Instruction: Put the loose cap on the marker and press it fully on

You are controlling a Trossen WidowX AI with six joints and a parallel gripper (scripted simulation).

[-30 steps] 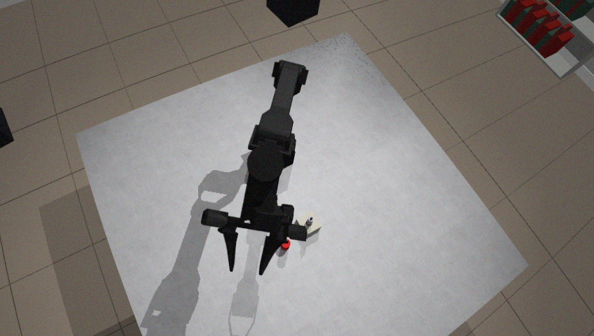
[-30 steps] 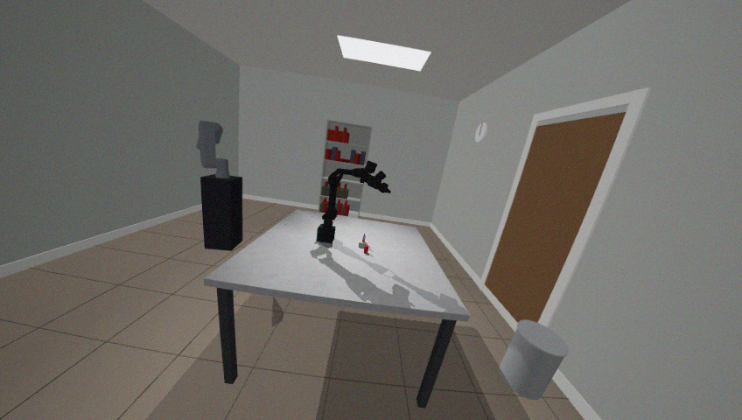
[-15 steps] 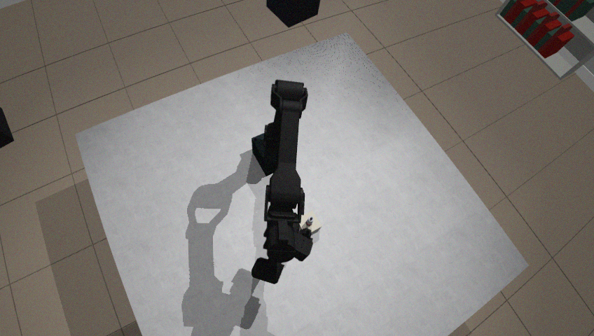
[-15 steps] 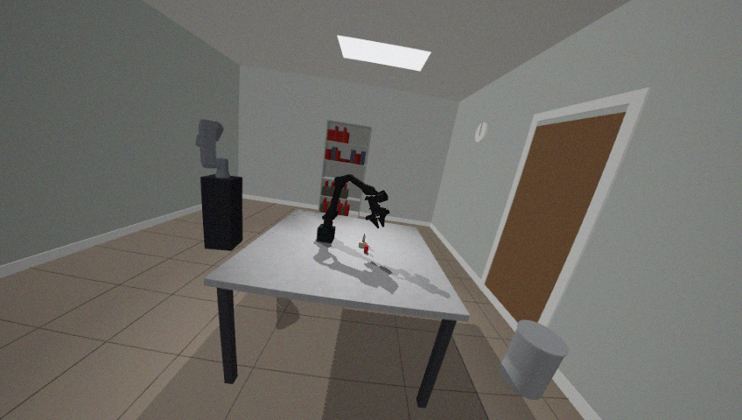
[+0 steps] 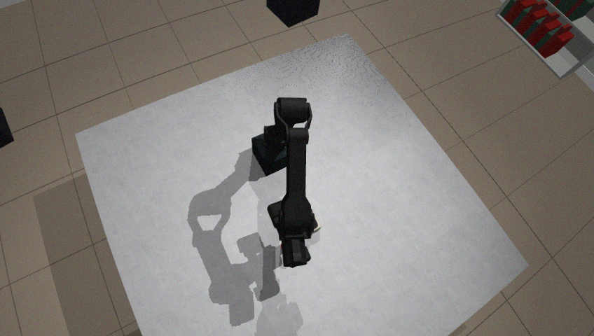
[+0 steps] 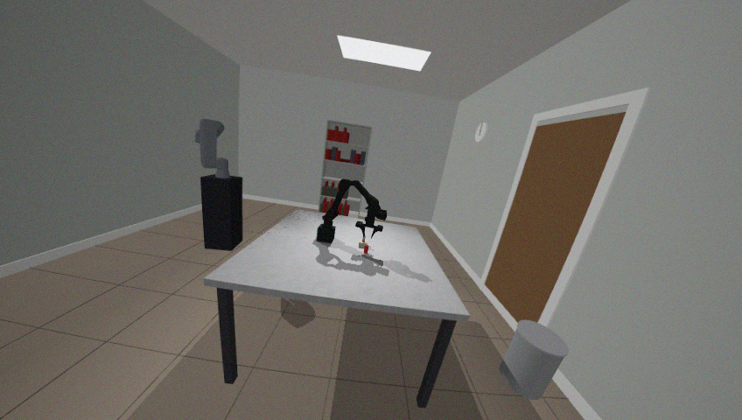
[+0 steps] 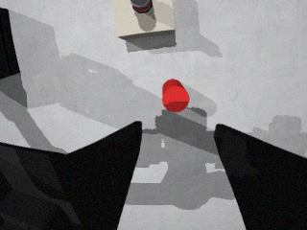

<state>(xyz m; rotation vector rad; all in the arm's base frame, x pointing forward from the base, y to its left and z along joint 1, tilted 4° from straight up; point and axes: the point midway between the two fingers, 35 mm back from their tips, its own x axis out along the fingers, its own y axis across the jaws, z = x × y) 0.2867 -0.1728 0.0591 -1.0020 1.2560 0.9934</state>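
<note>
The red cap lies 90 mm below my gripper tip.
</note>
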